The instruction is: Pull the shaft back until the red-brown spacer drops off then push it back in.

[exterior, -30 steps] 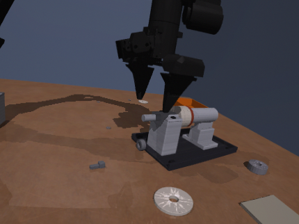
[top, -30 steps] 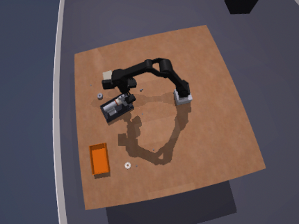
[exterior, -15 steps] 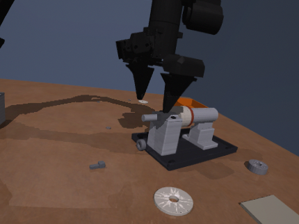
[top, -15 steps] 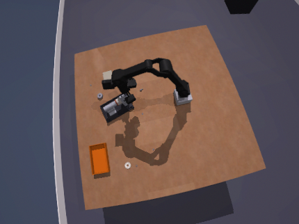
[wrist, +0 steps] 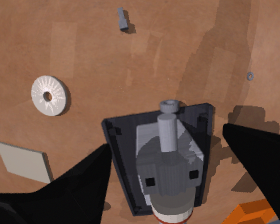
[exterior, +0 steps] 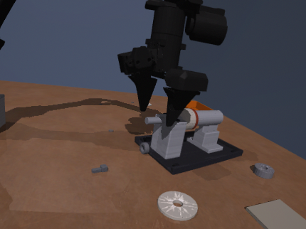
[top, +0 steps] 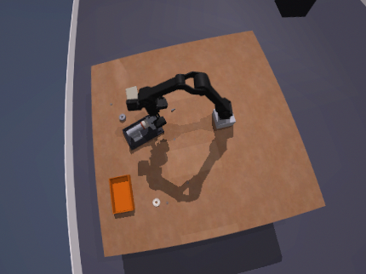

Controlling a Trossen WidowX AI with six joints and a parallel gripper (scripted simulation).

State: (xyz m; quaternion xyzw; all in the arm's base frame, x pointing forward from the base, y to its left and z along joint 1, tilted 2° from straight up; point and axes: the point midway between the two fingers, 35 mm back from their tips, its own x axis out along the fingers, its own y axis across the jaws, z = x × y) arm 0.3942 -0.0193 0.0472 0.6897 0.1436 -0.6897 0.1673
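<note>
Now: the grey shaft 50 mm ahead of my gripper tip, 30 mm to the left of it and 10 mm below it. From my gripper tip the other things lie so: red-brown spacer: 90 mm ahead, 40 mm to the left, 10 mm below; cream spacer: 60 mm ahead, 30 mm to the left, 10 mm below; bolt: 90 mm behind, 70 mm to the right, 80 mm below.
</note>
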